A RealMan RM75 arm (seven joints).
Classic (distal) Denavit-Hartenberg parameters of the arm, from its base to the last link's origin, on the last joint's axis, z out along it. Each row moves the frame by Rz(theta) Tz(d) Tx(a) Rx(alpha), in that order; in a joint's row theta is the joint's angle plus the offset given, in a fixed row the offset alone. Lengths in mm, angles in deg.
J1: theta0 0, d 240.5, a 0, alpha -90
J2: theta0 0, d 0, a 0, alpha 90
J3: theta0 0, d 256, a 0, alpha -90
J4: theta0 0, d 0, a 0, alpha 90
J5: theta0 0, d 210, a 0, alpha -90
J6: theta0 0, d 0, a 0, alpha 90
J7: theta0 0, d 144, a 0, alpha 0
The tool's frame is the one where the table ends.
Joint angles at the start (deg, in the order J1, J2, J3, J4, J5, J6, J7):
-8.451, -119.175, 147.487, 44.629, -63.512, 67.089, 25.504
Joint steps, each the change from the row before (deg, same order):
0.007, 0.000, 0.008, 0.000, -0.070, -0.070, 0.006
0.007, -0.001, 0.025, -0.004, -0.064, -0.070, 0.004
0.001, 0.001, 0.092, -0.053, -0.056, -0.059, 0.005
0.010, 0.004, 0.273, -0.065, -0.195, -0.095, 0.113
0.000, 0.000, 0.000, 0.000, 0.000, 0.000, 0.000
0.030, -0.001, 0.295, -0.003, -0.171, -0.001, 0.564
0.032, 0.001, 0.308, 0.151, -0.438, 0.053, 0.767
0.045, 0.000, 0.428, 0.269, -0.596, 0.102, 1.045
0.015, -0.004, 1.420, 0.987, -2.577, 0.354, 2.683
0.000, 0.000, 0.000, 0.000, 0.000, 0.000, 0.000
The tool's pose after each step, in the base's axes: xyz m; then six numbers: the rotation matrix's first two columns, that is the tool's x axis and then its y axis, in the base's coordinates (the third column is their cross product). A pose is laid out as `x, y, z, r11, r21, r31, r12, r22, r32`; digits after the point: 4 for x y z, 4 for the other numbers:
-0.2538, 0.2633, -0.0694, 0.7271, -0.1096, 0.6777, 0.6647, -0.1345, -0.7349
-0.2540, 0.2632, -0.0696, 0.7272, -0.1078, 0.6779, 0.6650, -0.1345, -0.7347
-0.2543, 0.2630, -0.0700, 0.7279, -0.1057, 0.6775, 0.6644, -0.1355, -0.7350
-0.2548, 0.2623, -0.0709, 0.7297, -0.1013, 0.6762, 0.6629, -0.1376, -0.7360
-0.2548, 0.2623, -0.0709, 0.7297, -0.1013, 0.6762, 0.6629, -0.1376, -0.7360
-0.2548, 0.2615, -0.0718, 0.7359, -0.0997, 0.6697, 0.6562, -0.1388, -0.7417
-0.2547, 0.2608, -0.0723, 0.7417, -0.0984, 0.6635, 0.6504, -0.1366, -0.7473
-0.2541, 0.2599, -0.0730, 0.7487, -0.0974, 0.6557, 0.6430, -0.1336, -0.7541
-0.2526, 0.2578, -0.0749, 0.7599, -0.0884, 0.6440, 0.6337, -0.1193, -0.7643
-0.2526, 0.2578, -0.0749, 0.7599, -0.0884, 0.6440, 0.6337, -0.1193, -0.7643

